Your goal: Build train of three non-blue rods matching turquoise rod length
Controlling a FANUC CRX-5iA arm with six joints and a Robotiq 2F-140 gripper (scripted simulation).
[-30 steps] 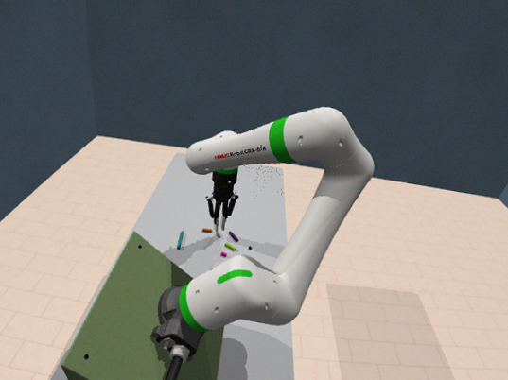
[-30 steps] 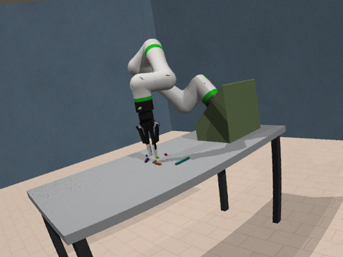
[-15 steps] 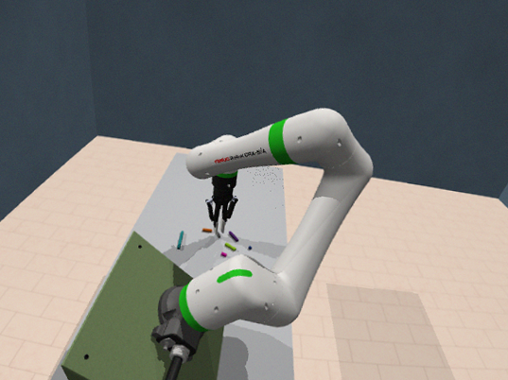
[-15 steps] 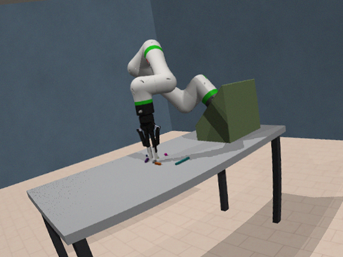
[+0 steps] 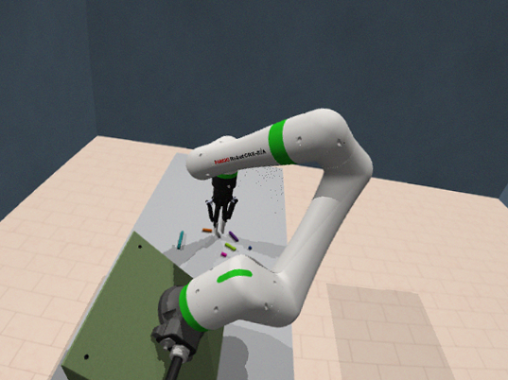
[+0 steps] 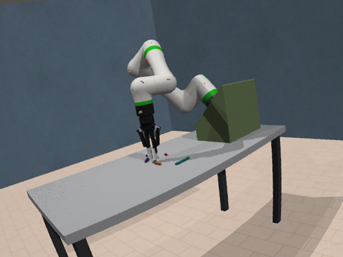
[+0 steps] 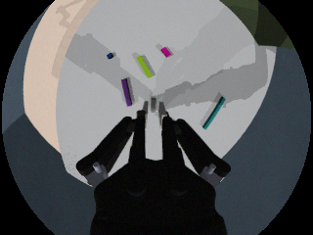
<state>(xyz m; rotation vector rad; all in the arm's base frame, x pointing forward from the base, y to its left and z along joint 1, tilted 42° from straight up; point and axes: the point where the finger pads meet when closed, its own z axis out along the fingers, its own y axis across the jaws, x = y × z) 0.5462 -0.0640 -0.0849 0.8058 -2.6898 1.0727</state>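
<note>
My hand is 50 mm above the grey rod. Also, from my hand: orange rod: 50 mm to the left, 50 mm below, 10 mm ahead; then purple rod: 60 mm to the right, 50 mm below, 10 mm ahead; then lime rod: 60 mm to the right, 60 mm behind, 50 mm below.
</note>
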